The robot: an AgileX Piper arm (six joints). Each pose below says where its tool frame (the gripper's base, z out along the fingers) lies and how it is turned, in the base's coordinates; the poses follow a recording.
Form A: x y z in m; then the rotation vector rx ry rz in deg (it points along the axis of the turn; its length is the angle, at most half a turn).
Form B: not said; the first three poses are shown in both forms.
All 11 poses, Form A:
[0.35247, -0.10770, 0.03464, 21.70, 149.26, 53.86]
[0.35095, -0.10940, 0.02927, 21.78, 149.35, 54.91]
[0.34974, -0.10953, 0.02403, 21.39, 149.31, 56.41]
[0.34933, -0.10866, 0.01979, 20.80, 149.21, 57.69]
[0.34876, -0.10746, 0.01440, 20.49, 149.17, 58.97]
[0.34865, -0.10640, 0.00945, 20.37, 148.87, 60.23]
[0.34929, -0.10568, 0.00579, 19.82, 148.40, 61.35]
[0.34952, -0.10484, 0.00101, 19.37, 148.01, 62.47]
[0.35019, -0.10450, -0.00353, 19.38, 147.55, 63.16]
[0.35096, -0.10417, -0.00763, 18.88, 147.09, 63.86]
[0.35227, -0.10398, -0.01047, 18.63, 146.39, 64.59]
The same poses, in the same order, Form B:
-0.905, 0.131, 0.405, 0.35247; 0.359, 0.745, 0.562, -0.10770; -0.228, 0.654, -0.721, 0.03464; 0, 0, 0, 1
-0.908, 0.132, 0.399, 0.35095; 0.359, 0.737, 0.573, -0.10940; -0.219, 0.663, -0.716, 0.02927; 0, 0, 0, 1
-0.911, 0.126, 0.392, 0.34974; 0.353, 0.727, 0.589, -0.10953; -0.211, 0.675, -0.707, 0.02403; 0, 0, 0, 1
-0.915, 0.118, 0.386, 0.34933; 0.347, 0.719, 0.603, -0.10866; -0.206, 0.685, -0.698, 0.01979; 0, 0, 0, 1
-0.918, 0.113, 0.380, 0.34876; 0.342, 0.709, 0.616, -0.10746; -0.199, 0.696, -0.690, 0.01440; 0, 0, 0, 1
-0.920, 0.110, 0.377, 0.34865; 0.341, 0.699, 0.628, -0.10640; -0.195, 0.707, -0.680, 0.00945; 0, 0, 0, 1
-0.921, 0.101, 0.377, 0.34929; 0.338, 0.690, 0.640, -0.10568; -0.196, 0.716, -0.670, 0.00579; 0, 0, 0, 1
-0.922, 0.093, 0.376, 0.34952; 0.334, 0.681, 0.651, -0.10484; -0.195, 0.726, -0.659, 0.00101; 0, 0, 0, 1
-0.921, 0.090, 0.378, 0.35019; 0.336, 0.674, 0.657, -0.10450; -0.196, 0.733, -0.652, -0.00353; 0, 0, 0, 1
-0.921, 0.082, 0.380, 0.35096; 0.333, 0.669, 0.665, -0.10417; -0.200, 0.739, -0.643, -0.00763; 0, 0, 0, 1
-0.920, 0.075, 0.385, 0.35227; 0.334, 0.661, 0.672, -0.10398; -0.204, 0.747, -0.633, -0.01047; 0, 0, 0, 1

